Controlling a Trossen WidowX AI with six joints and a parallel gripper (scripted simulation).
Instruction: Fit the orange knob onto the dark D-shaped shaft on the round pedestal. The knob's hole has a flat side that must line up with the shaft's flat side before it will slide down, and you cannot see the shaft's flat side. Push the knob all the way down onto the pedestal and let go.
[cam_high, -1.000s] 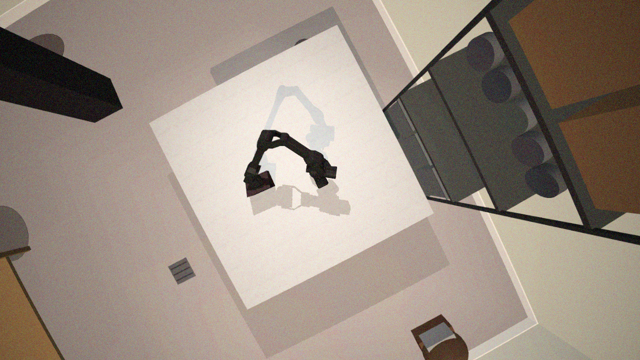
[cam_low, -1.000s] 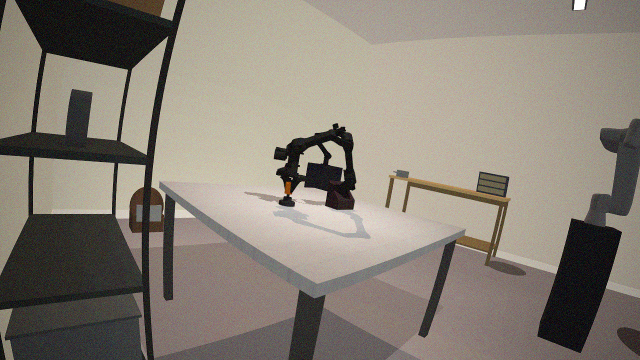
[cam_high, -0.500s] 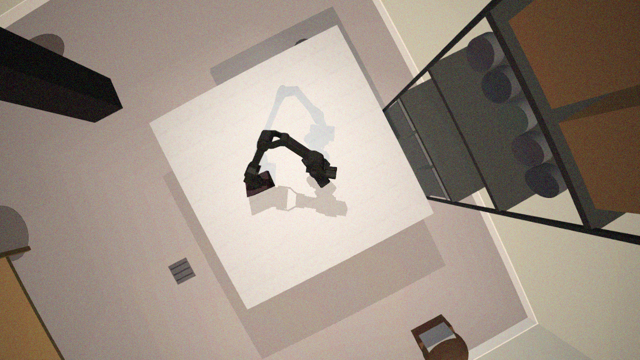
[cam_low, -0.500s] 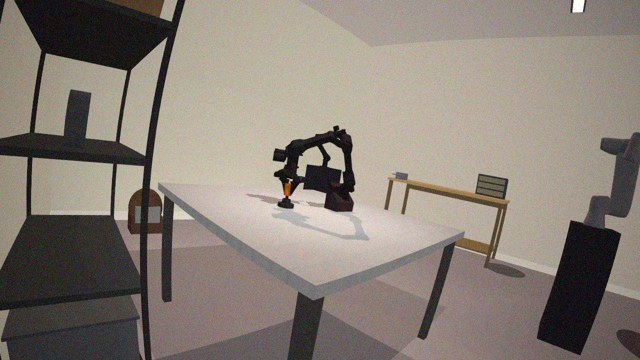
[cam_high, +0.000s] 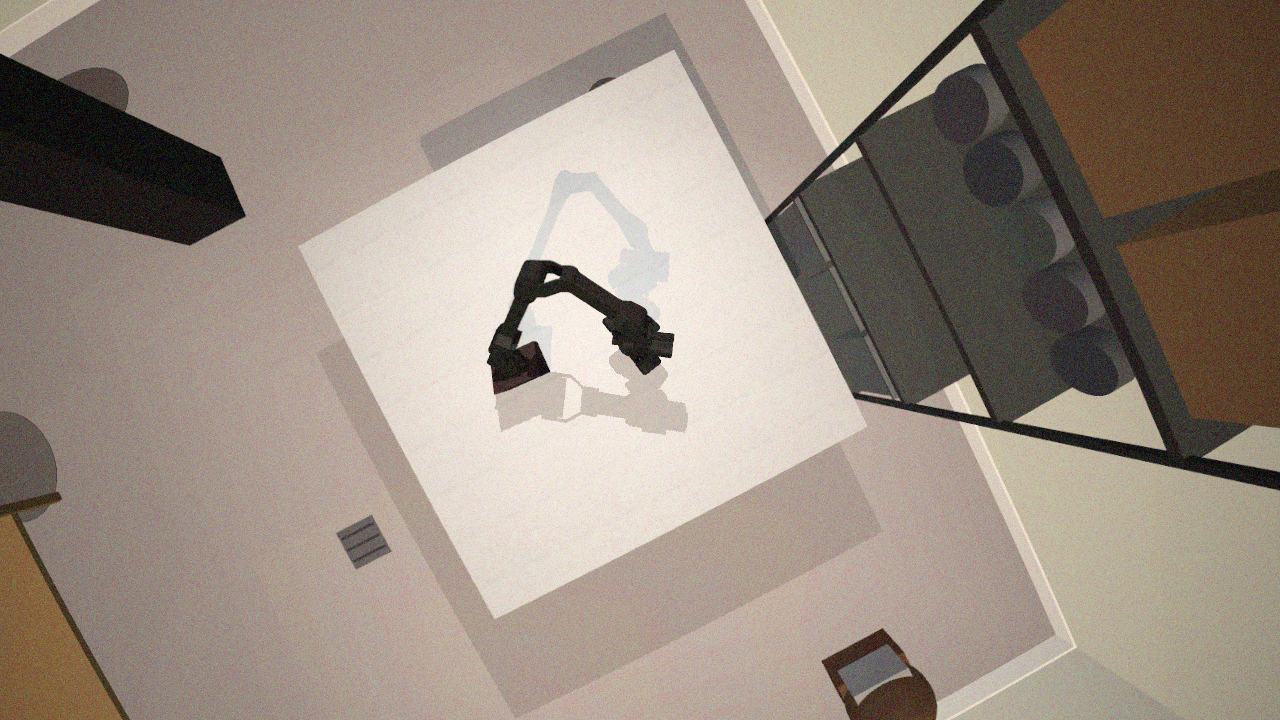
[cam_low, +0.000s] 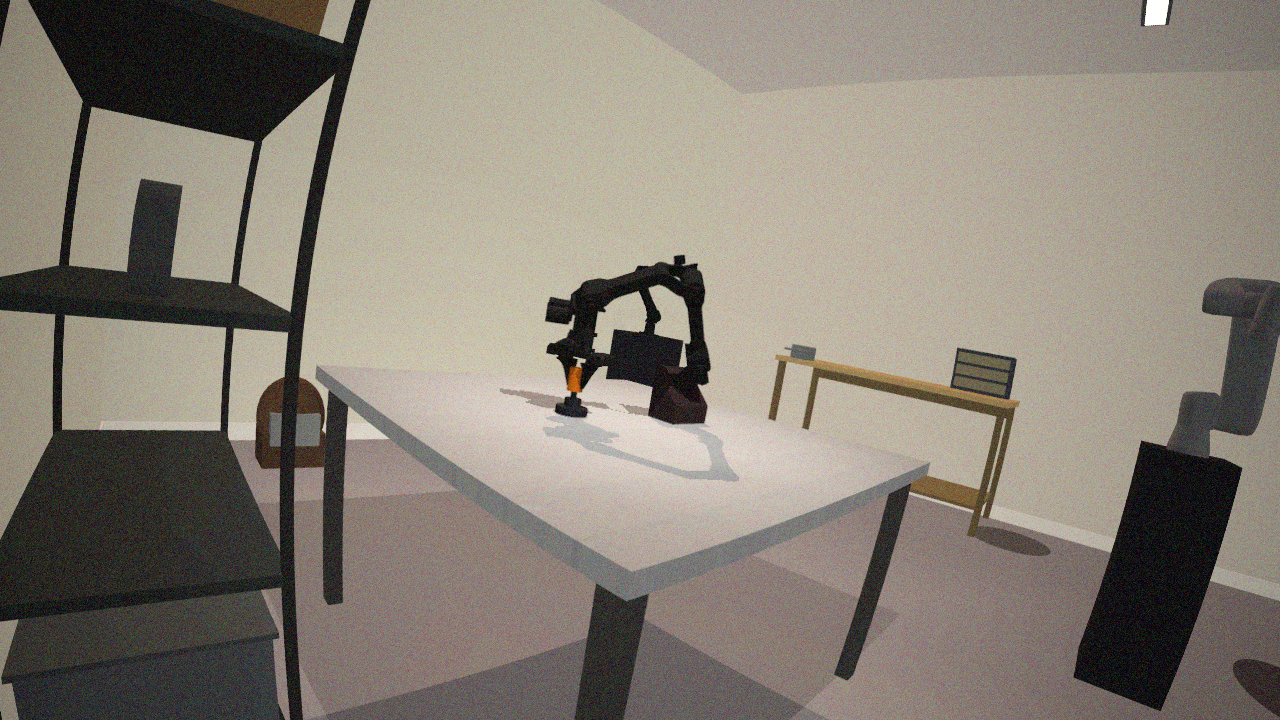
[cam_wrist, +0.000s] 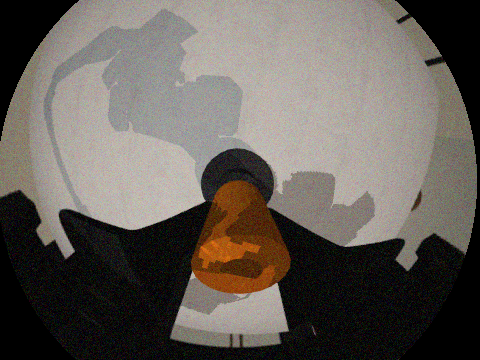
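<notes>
The orange knob lies 20 mm above my gripper tip. The rest, counted from my gripper tip: dark round pedestal (40 mm below).
</notes>
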